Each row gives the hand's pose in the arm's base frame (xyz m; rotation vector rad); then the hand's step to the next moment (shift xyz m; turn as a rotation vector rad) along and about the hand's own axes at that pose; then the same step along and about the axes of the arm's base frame.
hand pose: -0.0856 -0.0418 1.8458 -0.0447 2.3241 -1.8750
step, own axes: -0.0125 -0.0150 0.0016 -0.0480 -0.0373 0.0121
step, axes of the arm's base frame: 0.0115 -0.0033 0.0155 0.0463 -0.0140 0.0387
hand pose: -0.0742 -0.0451 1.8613 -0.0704 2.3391 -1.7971
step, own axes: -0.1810 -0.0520 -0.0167 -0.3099 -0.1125 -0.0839
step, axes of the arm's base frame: 0.1704 0.0299 0.0761 0.2801 0.0977 0.1666
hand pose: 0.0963 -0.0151 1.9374 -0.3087 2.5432 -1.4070
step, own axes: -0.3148 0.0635 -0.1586 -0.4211 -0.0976 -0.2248
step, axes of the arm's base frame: 0.2496 0.2507 0.0560 0.3443 0.2506 0.2367
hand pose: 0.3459 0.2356 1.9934 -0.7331 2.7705 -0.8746
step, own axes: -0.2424 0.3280 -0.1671 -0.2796 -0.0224 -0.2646
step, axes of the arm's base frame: 0.0311 0.4365 -0.0527 0.1795 0.2544 0.2275
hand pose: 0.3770 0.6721 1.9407 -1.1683 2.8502 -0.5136
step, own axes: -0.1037 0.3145 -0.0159 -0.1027 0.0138 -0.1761
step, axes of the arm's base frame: -0.1414 0.2853 -0.0926 0.0399 0.1313 0.1514
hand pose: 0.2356 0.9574 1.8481 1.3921 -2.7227 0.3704
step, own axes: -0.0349 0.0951 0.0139 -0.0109 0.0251 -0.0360
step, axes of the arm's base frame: -0.0553 0.0778 -0.0367 -0.0157 0.0314 0.0285
